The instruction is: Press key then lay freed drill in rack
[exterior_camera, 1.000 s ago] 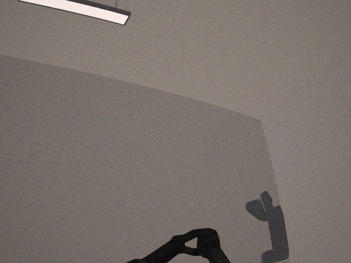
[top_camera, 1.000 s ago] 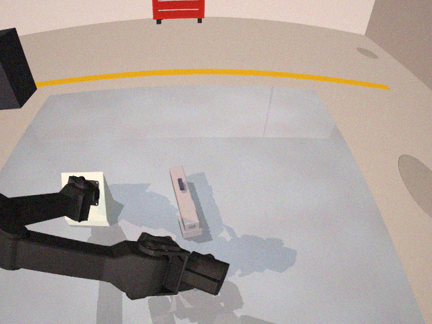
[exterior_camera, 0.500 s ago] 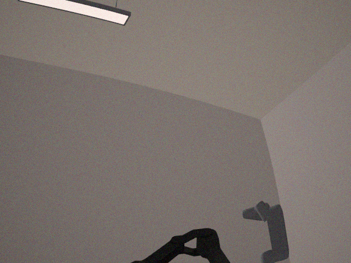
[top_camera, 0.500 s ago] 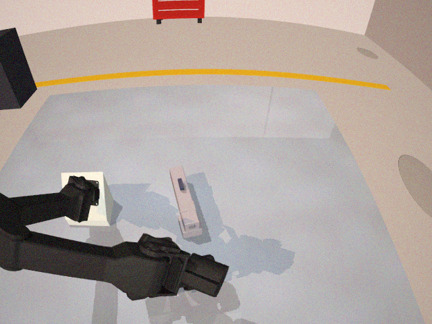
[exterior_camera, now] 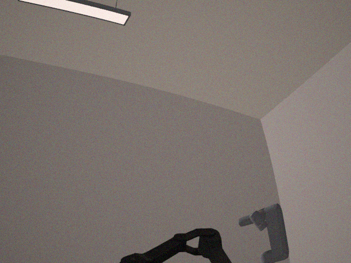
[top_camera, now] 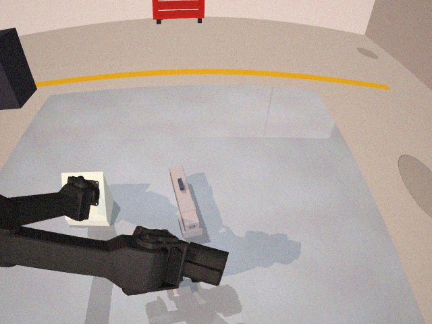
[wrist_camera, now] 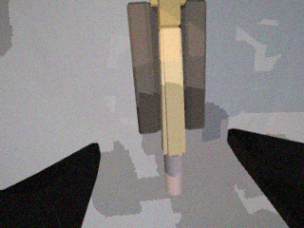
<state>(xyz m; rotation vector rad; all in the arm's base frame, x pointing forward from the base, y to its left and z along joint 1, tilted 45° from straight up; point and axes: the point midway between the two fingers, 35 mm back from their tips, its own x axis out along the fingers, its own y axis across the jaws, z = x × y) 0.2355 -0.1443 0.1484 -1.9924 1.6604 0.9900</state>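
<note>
My gripper tip is now 1 cm past the drill, 3 cm to the right of it and 1 cm below it. The rest, counted from my gripper tip: dark key (1 cm ahead, 25 cm to the left, 2 cm above); brown grooved rack (1 cm behind, 4 cm to the left, 1 cm below); grey block (2 cm ahead, 23 cm to the left, 1 cm above).
</note>
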